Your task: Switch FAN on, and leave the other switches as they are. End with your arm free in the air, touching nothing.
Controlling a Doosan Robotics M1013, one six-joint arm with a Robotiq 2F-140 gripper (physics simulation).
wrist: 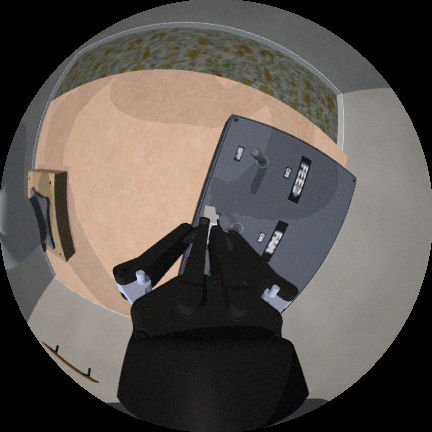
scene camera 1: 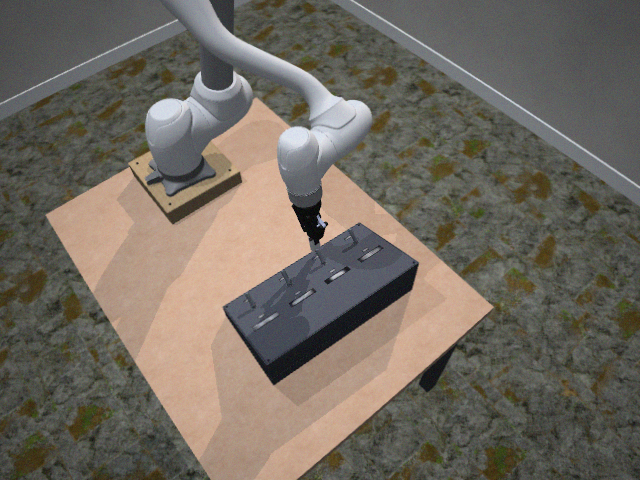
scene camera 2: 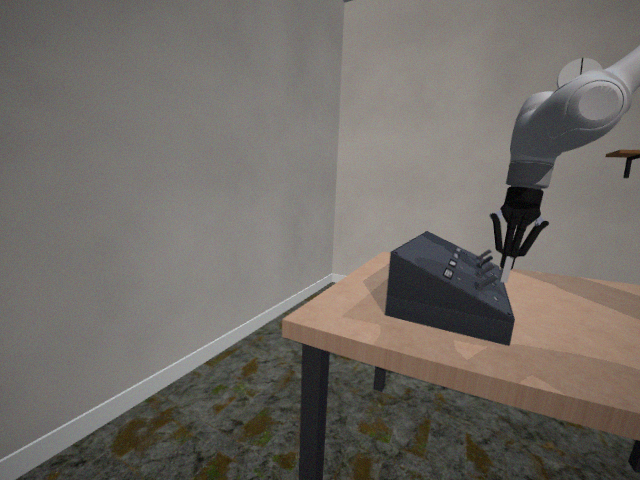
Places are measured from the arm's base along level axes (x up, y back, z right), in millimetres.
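Pixels of known places: gripper, fingertip midpoint: [wrist: 208,213] [scene camera 1: 315,248] [scene camera 2: 502,281]; arm's base at its link origin: [wrist: 40,216] [scene camera 1: 182,169].
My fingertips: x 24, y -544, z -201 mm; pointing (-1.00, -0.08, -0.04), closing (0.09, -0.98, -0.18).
For each thing: its top centre in the pictures, then the offset to it from my fingertips. Level surfaces: height alone.
- FAN label at its top centre: [wrist: 274,243] [scene camera 1: 337,274] [scene camera 2: 452,261] dx +29, dy -123, dz +5 mm
- FAN lever at its top centre: [wrist: 234,236] [scene camera 1: 320,252] [scene camera 2: 487,262] dx +39, dy -40, dz +9 mm
- FEED lever at its top centre: [wrist: 265,156] [scene camera 2: 488,273] [scene camera 1: 353,232] dx +39, dy -34, dz -111 mm
- wooden table at its surface level: dx -88 mm
The dark sloped switch box [scene camera 1: 330,315] [scene camera 2: 429,289] [wrist: 320,220] carries a row of levers. The FAN label [scene camera 1: 337,274] [scene camera 2: 452,262] [wrist: 275,241] sits beside the FAN lever [scene camera 1: 321,259] [wrist: 235,228], which seems to lean to the OFF side, away from the ON mark [wrist: 261,237]. Its tip is partly hidden by the fingers in the wrist view. My gripper [scene camera 1: 315,248] [scene camera 2: 506,274] [wrist: 208,213] is shut and empty, tips low at the box's robot-side edge, on the OFF side of the FAN lever. I cannot tell if they touch it.
The FEED lever [scene camera 1: 352,237] [wrist: 258,157] stands beside FAN and leans toward its OFF mark [wrist: 239,153]. Two more levers [scene camera 1: 285,277] stand on FAN's other side. The box stands on the wooden table [scene camera 1: 180,310] [scene camera 2: 568,330] [wrist: 140,165]. The arm's wooden base block [scene camera 1: 227,180] [wrist: 62,215] is behind.
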